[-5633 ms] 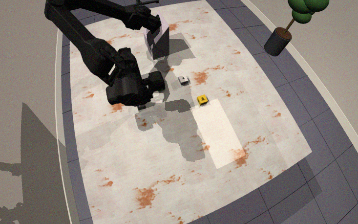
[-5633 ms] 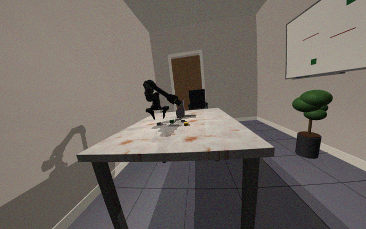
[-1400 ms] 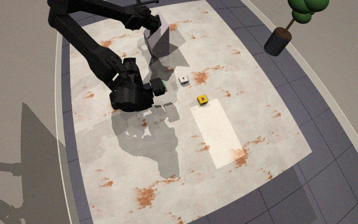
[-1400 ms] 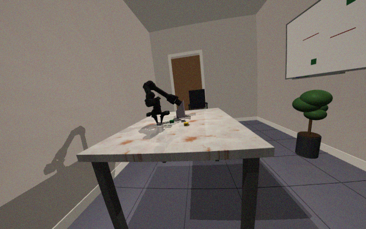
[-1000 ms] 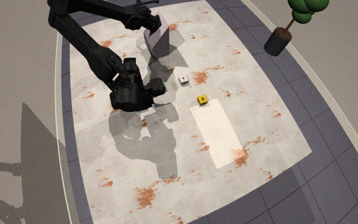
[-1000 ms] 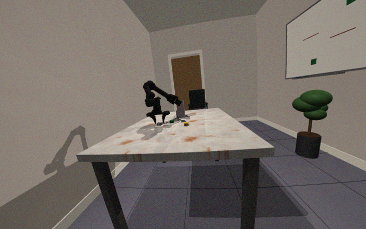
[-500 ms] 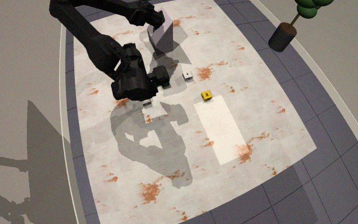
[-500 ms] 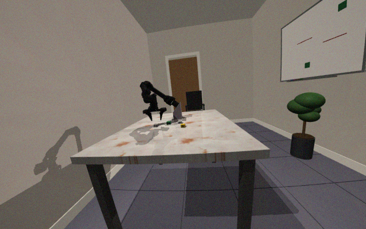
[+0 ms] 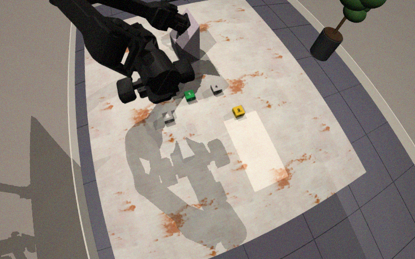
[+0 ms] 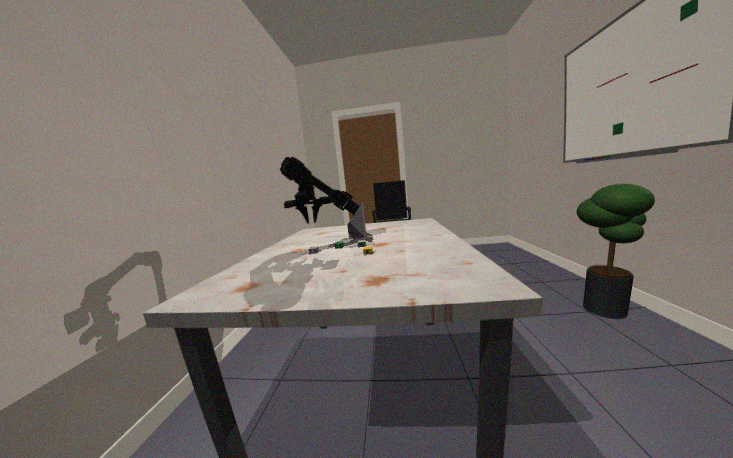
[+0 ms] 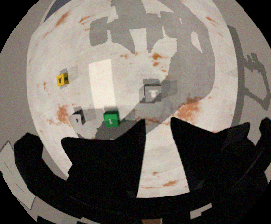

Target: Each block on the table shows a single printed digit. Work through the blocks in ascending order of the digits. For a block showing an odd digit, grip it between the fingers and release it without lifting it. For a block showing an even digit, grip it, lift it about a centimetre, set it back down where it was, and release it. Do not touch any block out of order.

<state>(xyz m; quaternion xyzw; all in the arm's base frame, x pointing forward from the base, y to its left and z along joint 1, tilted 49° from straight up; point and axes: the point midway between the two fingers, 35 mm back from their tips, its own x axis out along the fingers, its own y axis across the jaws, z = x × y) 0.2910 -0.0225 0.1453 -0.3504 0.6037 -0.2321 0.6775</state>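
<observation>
The yellow block is 50 mm ahead of my gripper tip, 230 mm to the left of it and 110 mm below it. The rest, counted from my gripper tip: white block (60 mm behind, 190 mm to the left, 110 mm below); then grey block (10 mm ahead, 110 mm below); then green block (60 mm behind, 90 mm to the left, 110 mm below).
</observation>
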